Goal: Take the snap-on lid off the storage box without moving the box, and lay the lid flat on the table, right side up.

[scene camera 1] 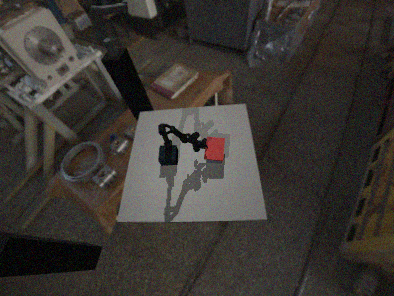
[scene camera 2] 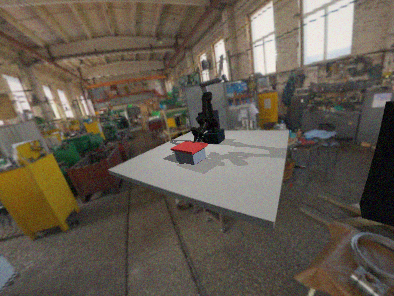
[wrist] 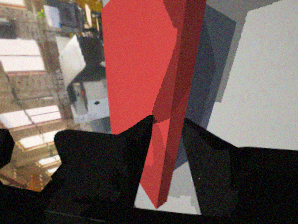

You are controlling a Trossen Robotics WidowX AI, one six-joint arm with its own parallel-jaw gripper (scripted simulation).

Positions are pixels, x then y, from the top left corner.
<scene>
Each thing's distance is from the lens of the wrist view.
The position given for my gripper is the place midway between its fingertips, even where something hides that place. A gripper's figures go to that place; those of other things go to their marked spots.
my gripper (wrist: 167, 120): 0.12 m
lid (wrist: 150, 59): 0.11 m
</scene>
